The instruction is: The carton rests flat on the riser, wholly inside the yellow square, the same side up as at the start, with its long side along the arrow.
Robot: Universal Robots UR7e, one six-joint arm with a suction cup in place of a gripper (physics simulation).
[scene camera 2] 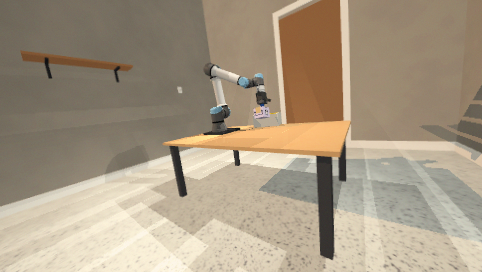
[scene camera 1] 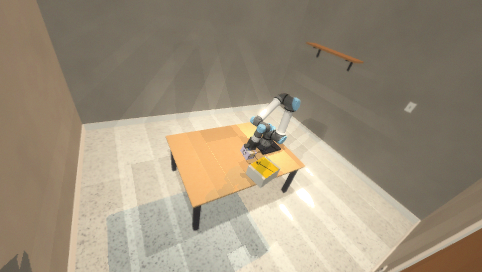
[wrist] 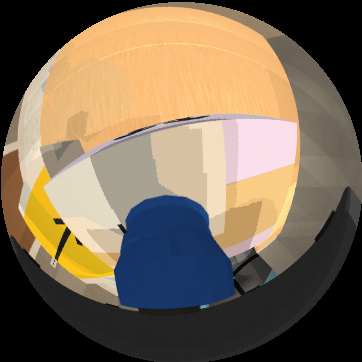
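Note:
The carton (scene camera 1: 247, 153) (scene camera 2: 261, 112) (wrist: 190, 150) is pale lilac with dark marks on its sides and an orange-tan patch. It hangs from my suction cup (scene camera 1: 248, 147) (scene camera 2: 262, 105) (wrist: 167, 215), which is on its top face. The light grey riser (scene camera 1: 255, 176) (scene camera 2: 270, 121) stands beside the carton, toward the table's edge in scene camera 1. The yellow square (scene camera 1: 268, 165) (wrist: 37, 202) on its top bears a black arrow (scene camera 1: 265, 166) (wrist: 62, 244). In the wrist view the carton's top overlaps part of the square. The carton's underside and its exact height over the riser are hidden.
The wooden table (scene camera 1: 200, 160) (scene camera 2: 300, 135) (wrist: 170, 70) carries the riser and the arm's black base plate (scene camera 1: 270, 148) (scene camera 2: 212, 132). A wooden shelf (scene camera 1: 335, 52) (scene camera 2: 80, 61) is on the wall. A brown door (scene camera 2: 312, 65) is behind the table in scene camera 2.

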